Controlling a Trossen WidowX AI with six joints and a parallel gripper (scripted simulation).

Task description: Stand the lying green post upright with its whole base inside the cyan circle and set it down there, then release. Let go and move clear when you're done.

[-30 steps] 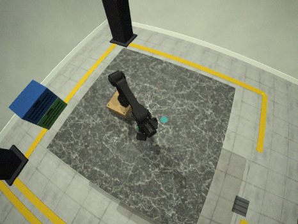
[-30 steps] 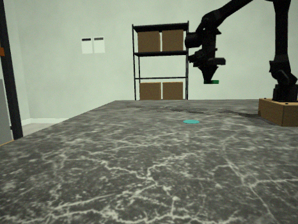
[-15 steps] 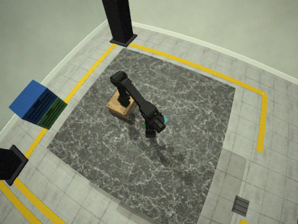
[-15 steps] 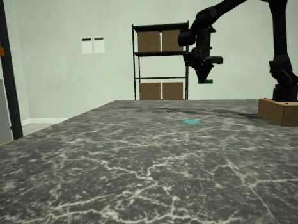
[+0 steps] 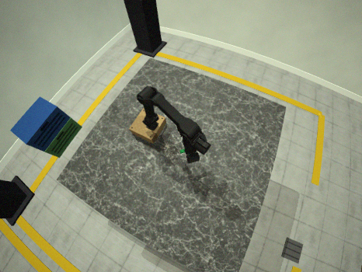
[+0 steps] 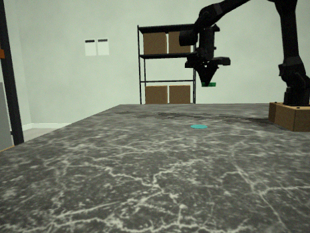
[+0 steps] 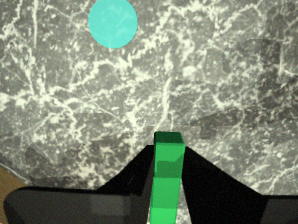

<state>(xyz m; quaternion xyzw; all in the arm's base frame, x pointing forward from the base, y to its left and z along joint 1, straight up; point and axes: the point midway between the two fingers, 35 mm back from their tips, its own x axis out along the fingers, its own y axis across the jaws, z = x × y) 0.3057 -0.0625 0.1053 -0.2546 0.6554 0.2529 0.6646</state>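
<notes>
Now: hand 180 mm above the cyan circle, 110 mm to the right of it and 30 mm short of it. The rest, counted from my hand: green post (30 mm below, 20 mm behind, 10 mm to the right).
</notes>
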